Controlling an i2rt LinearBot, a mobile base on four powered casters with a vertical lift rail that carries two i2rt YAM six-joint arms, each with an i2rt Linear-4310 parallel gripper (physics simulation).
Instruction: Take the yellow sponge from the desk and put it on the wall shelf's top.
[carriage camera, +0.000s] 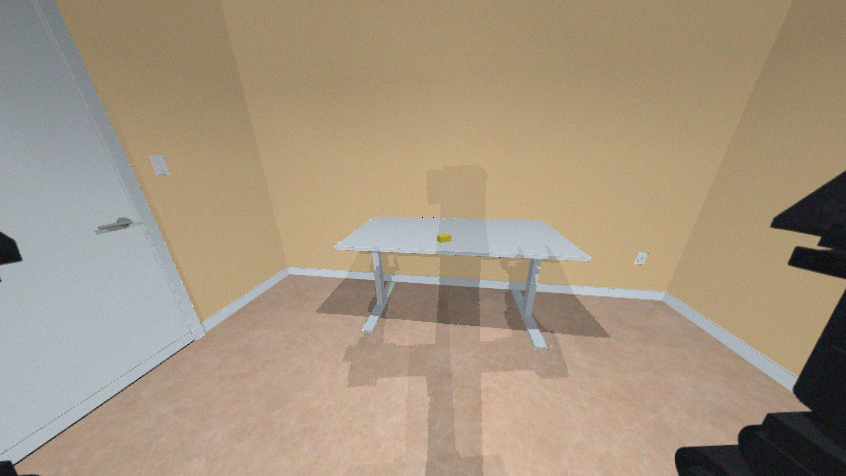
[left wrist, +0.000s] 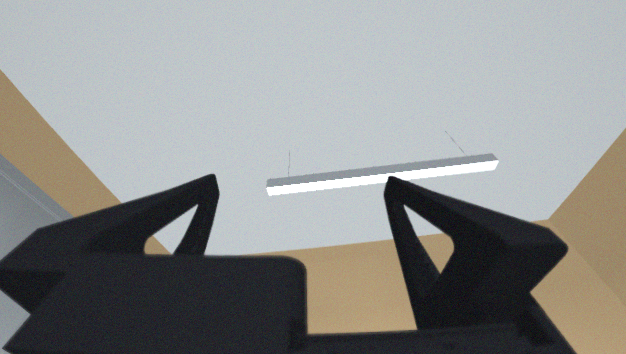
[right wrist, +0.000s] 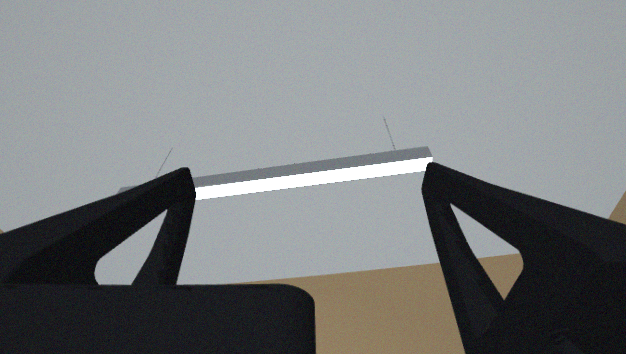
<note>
In view: the left gripper (left wrist: 302, 184), the right gripper (right wrist: 308, 178), a desk (carriage camera: 534, 239) and a white door (carriage camera: 99, 303).
</note>
